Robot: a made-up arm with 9 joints. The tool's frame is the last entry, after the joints.
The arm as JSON. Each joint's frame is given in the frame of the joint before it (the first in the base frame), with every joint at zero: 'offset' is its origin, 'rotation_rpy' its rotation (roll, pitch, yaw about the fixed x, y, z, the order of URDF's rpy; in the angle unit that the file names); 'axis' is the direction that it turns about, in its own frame. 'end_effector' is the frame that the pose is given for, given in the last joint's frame.
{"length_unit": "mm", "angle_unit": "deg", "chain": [
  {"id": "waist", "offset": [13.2, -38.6, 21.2], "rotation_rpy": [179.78, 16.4, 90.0], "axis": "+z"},
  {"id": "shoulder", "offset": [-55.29, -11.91, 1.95], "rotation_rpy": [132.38, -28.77, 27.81], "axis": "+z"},
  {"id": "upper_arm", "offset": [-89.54, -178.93, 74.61], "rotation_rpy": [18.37, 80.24, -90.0], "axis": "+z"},
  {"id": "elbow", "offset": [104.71, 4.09, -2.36], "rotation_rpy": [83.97, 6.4, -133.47], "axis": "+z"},
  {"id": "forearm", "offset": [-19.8, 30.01, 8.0], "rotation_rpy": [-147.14, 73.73, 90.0], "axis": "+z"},
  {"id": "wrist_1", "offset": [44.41, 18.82, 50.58], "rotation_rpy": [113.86, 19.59, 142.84], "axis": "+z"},
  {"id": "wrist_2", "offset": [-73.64, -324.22, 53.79], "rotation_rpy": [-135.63, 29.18, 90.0], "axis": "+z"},
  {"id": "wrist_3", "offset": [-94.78, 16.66, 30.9], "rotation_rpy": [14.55, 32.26, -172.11], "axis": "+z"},
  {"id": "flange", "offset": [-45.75, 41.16, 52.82], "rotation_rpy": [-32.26, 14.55, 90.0], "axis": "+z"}
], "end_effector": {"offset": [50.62, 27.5, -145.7], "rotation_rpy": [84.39, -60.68, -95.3]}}
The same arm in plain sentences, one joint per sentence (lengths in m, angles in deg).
The arm has nine revolute joints in a row. What follows holds with every joint at zero, and every direction is one of the base frame's. The first joint lies 0.0132 m along +x and 0.0386 m along -y and 0.0212 m along +z from the base frame's origin and turns about the direction (0.0038, -0.282305, -0.959317). The second joint lies 0.0119 m along -x and 0.0536 m along -y and 0.0137 m along +z from the first joint and turns about the direction (-0.504282, 0.772173, 0.386586). The third joint lies 0.0615 m along +x and 0.036 m along +y and 0.2013 m along +z from the second joint and turns about the direction (0.499816, 0.104303, 0.859828). The fourth joint lies 0.0668 m along +x and 0.0739 m along -y and 0.0326 m along -z from the third joint and turns about the direction (0.0001, 1, 0.0001). The fifth joint lies 0.0302 m along +x and 0.008 m along +y and 0.0195 m along +z from the fourth joint and turns about the direction (0.172094, -0.235292, -0.956567). The sixth joint lies 0.0047 m along -x and 0.0574 m along -y and 0.0396 m along -z from the fifth joint and turns about the direction (-0.62426, -0.642659, 0.444172). The seventh joint lies 0.1309 m along +x and 0.0036 m along +y and 0.3103 m along +z from the sixth joint and turns about the direction (1, -0.0002, 0.0001). The eighth joint lies 0.0309 m along +x and 0.0101 m along +y and 0.0957 m along +z from the seventh joint and turns about the direction (0.818483, 0.139697, 0.557288). The ninth joint lies 0.0764 m along +x and 0.0248 m along -y and 0.0112 m along -z from the eighth joint and turns about the direction (1, -0.0002, 0.0001). The tool frame, which is the frame that the pose is given for, lies 0.1457 m along -x and 0.0439 m along -y and 0.0373 m along -z from the ninth joint; its axes are the base frame's turned by roll -88.11, pitch -29.12 and yaw -3.67 deg (as in URDF: about the fixed x, then y, then z).
